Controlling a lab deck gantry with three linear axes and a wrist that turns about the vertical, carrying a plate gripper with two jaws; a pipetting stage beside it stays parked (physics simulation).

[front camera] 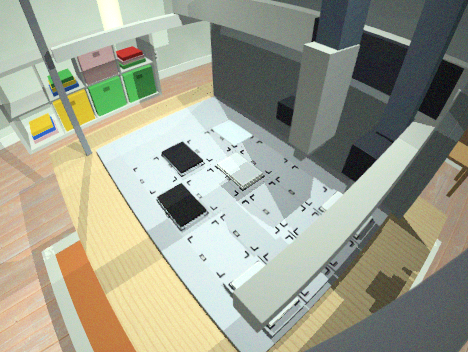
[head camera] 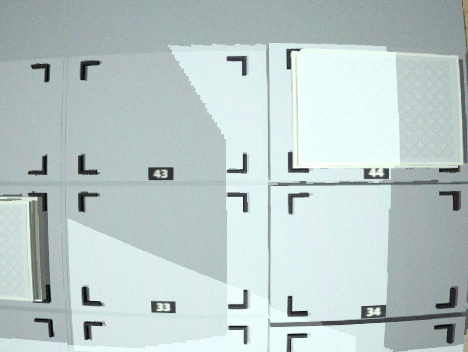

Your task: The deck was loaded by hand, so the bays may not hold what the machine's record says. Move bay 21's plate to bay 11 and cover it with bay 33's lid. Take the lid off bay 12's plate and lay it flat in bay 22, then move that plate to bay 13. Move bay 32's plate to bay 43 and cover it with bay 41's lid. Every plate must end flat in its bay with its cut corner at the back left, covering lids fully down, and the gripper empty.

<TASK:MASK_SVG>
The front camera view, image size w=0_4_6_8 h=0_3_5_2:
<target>my gripper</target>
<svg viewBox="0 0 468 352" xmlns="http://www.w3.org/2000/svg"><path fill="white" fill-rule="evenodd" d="M379 123L352 144L341 172L350 178L344 193L394 143L393 140L376 131Z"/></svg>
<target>dark lid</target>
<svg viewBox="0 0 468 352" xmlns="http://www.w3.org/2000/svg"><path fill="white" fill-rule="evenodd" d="M180 183L157 196L157 199L180 228L207 212L207 209Z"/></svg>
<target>dark lid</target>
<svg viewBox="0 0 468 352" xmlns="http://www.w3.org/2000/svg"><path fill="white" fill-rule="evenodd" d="M183 141L162 151L162 154L181 174L204 162Z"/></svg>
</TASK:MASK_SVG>
